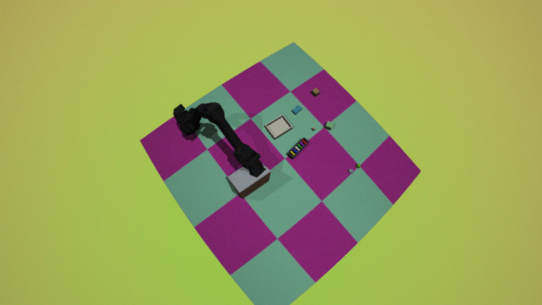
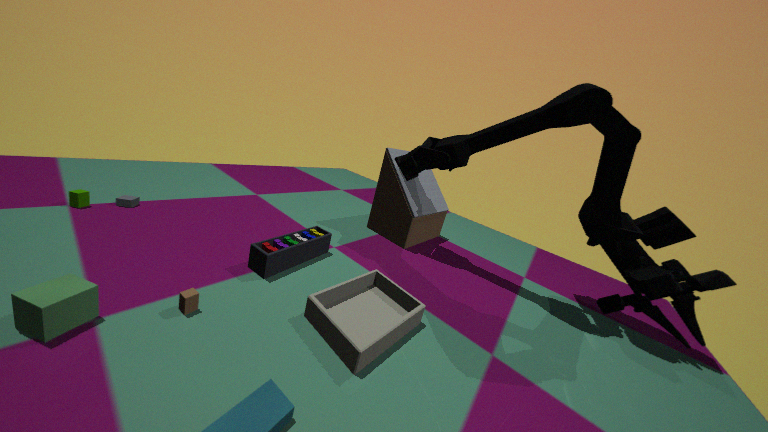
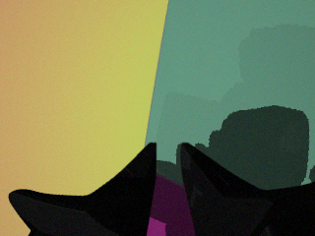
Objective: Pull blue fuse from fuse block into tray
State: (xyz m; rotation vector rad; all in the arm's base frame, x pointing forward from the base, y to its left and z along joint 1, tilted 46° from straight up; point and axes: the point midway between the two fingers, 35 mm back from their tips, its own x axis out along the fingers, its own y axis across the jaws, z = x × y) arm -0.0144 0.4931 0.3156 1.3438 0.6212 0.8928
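Right now the blue fuse is 28 cm ahead of my gripper tip, 63 cm to the right of it and 1 cm below it. Round my gripper tip: grey tray (33 cm ahead, 46 cm to the right, 3 cm below); grey piece (44 cm ahead, 96 cm to the right, 3 cm below); small tan cube (48 cm ahead, 62 cm to the right, 2 cm below).
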